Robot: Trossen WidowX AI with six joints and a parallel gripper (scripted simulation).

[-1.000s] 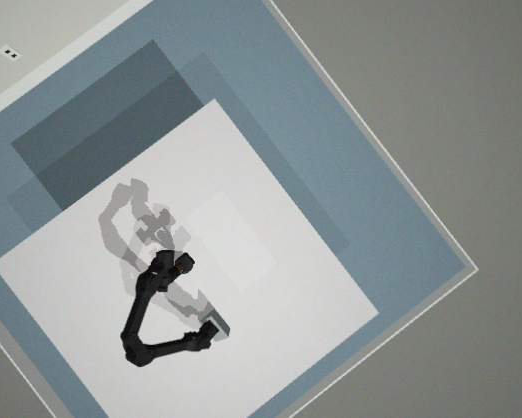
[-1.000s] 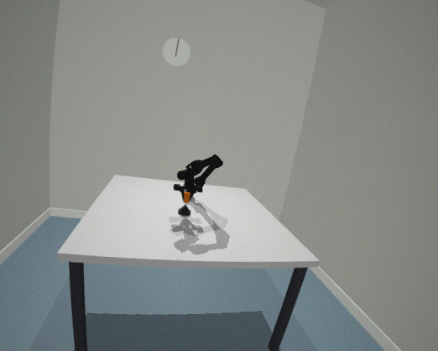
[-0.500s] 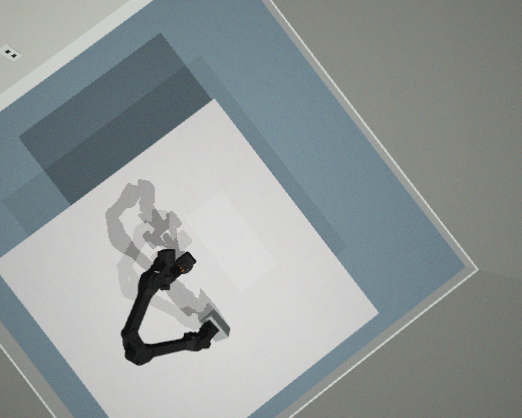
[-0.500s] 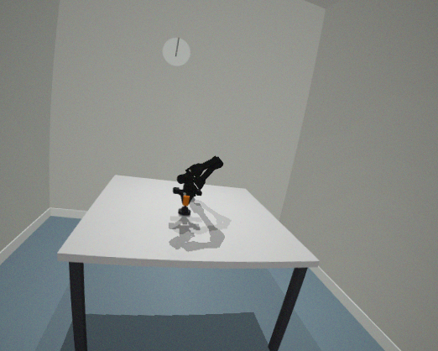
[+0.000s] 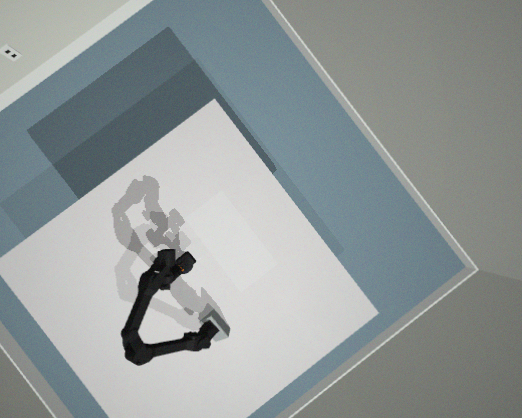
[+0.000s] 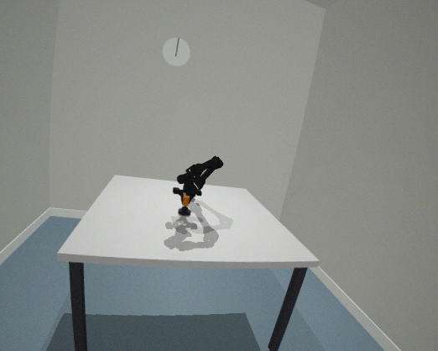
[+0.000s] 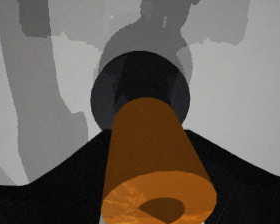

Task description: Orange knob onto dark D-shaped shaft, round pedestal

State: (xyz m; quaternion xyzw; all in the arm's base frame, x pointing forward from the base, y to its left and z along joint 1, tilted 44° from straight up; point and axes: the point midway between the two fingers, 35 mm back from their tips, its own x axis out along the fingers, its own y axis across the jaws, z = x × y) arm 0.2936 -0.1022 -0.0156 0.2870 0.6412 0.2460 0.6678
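Right now the orange knob is 2 cm above my gripper tip. From my gripper tip the other things lie so: pedestal 4 cm below.
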